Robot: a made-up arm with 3 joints.
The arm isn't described. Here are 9 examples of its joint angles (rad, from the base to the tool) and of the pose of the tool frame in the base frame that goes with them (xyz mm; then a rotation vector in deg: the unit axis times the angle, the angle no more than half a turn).
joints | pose
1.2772 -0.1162 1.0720 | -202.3 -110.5 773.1 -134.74 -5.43 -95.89
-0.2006 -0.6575 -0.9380 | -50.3 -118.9 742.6 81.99 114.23 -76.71
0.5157 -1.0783 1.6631 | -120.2 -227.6 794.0 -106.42 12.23 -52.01
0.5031 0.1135 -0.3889 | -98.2 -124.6 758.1 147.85 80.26 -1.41
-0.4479 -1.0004 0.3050 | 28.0 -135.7 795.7 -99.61 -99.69 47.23
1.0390 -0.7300 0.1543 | -105.7 -141.1 794.9 -143.49 -17.42 4.19
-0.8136 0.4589 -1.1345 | -26.8 -113.8 704.4 60.91 114.48 13.48
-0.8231 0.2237 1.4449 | 68.9 -210.8 731.1 -25.24 -78.06 -41.73
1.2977 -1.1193 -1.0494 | -85.9 -81.5 744.1 -103.61 -34.63 82.27
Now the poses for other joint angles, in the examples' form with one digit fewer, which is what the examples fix.
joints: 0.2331 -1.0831 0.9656
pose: -37 -213 803 -117.8 -29.8 -4.0
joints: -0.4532 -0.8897 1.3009
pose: 35 -207 797 -93.2 -58.8 -6.2
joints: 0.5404 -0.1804 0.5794
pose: -119 -179 789 -133.6 -59.7 -44.6
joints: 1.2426 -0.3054 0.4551
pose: -154 -113 794 -155.9 -7.9 -42.2
